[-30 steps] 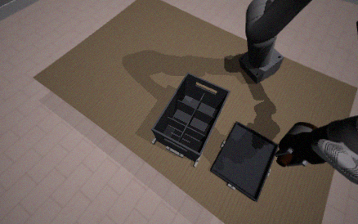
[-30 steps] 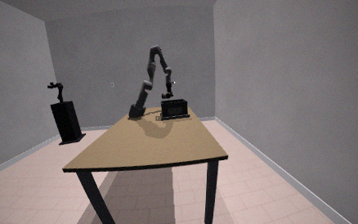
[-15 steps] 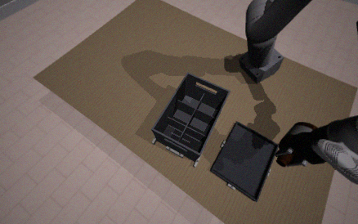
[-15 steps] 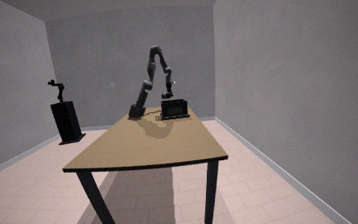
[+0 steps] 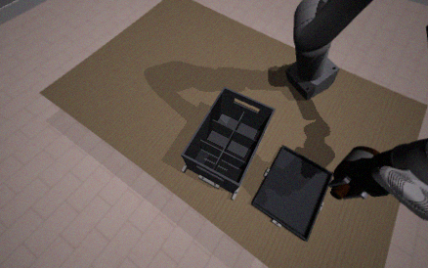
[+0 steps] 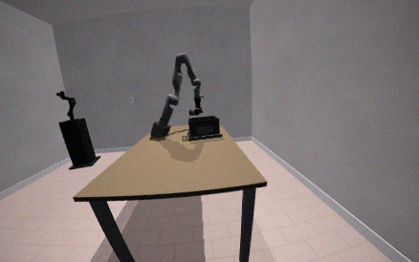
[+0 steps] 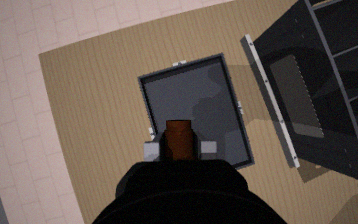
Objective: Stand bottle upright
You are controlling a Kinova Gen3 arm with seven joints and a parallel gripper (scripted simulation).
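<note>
The brown bottle lies 4 cm behind my hand, 3 cm to the left of it and 1 cm below it. Round my hand: dark flat tray (19 cm below, 4 cm to the right, 1 cm behind); dark crate (30 cm to the right, 12 cm below, 8 cm behind).
</note>
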